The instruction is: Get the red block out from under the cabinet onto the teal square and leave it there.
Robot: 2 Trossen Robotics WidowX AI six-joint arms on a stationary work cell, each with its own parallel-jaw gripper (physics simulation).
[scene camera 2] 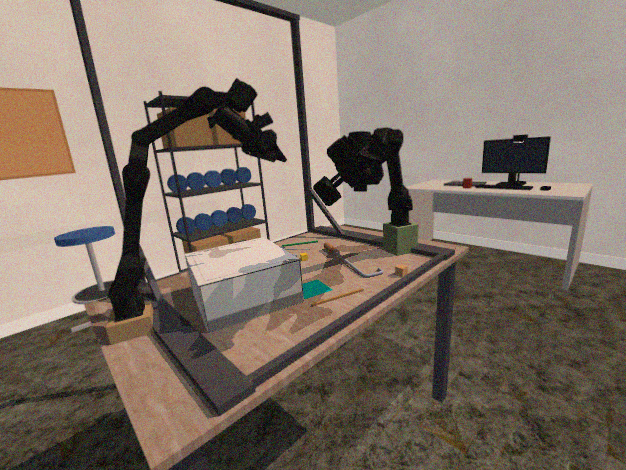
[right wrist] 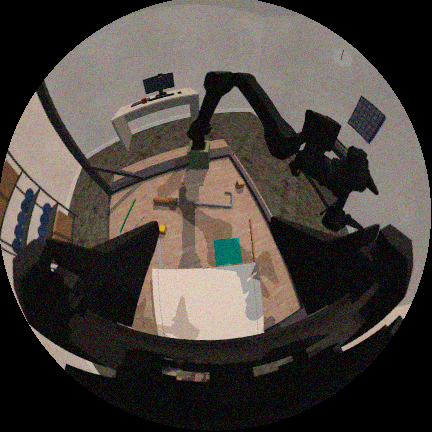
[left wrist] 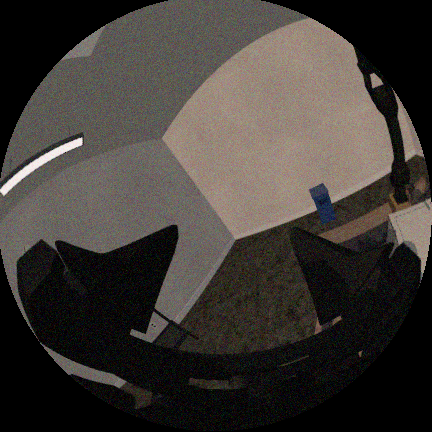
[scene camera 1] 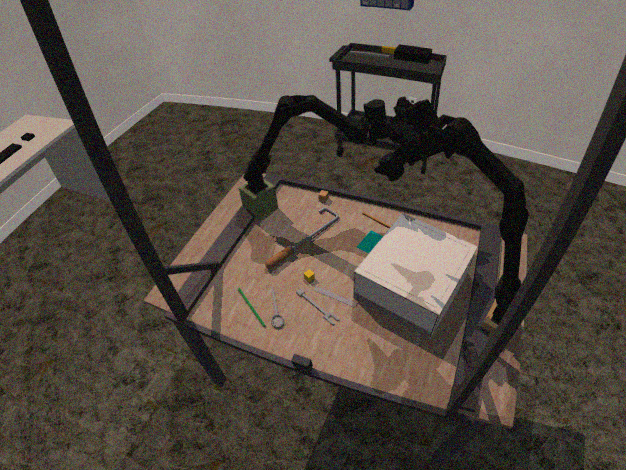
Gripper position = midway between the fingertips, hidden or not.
Note:
I see my left gripper (scene camera 2: 342,169) and my right gripper (scene camera 1: 384,162).
My left gripper is seen too in the right wrist view (right wrist: 371,211) and in the left wrist view (left wrist: 237,232). My right gripper is seen too in scene camera 2 (scene camera 2: 280,161) and in the right wrist view (right wrist: 214,224).

